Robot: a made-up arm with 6 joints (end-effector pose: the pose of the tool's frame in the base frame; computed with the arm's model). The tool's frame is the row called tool. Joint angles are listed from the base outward.
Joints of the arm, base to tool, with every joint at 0 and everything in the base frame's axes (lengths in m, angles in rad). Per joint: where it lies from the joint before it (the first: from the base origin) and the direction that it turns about. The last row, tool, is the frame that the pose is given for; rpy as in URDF.
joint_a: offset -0.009 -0.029 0.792 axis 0 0 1
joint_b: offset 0.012 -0.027 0.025 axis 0 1 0
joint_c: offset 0.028 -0.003 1.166 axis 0 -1 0
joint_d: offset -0.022 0.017 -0.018 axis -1 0 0
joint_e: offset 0.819 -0.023 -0.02 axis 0 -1 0
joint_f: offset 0.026 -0.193 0.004 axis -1 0 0
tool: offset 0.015 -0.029 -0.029 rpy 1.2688 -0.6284 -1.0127
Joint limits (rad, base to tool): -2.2..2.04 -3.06..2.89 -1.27..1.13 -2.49..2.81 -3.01..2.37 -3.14..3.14
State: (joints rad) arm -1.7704 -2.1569 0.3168 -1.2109 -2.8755 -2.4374
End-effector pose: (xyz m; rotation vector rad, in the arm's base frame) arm 0.2401 1.4002 0.8190 -1.0304 1.4717 2.1760
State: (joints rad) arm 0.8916 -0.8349 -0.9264 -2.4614 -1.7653 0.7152
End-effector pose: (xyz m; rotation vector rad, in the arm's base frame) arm -0.2208 0.0665 1.4162 2.1286 1.6294 0.9222
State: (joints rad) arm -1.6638 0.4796 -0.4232 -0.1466 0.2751 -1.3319
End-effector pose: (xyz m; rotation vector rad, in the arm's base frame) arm -0.3039 -1.0376 1.1227 -0.8025 1.4056 1.9963
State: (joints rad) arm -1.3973 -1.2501 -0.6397 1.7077 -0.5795 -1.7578
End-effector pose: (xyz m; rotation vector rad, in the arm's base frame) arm -0.1425 0.4662 1.8212 -0.6424 -2.3918 -1.5091
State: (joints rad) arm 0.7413 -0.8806 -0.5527 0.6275 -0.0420 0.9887
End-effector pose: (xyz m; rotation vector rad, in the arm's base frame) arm 0.0582 -0.2737 1.9691 -0.1939 -1.5599 0.9283
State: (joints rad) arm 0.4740 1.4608 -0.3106 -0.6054 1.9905 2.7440
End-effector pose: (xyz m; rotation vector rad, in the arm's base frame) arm 0.8704 0.2220 0.2163 -1.8919 -0.7416 0.8511
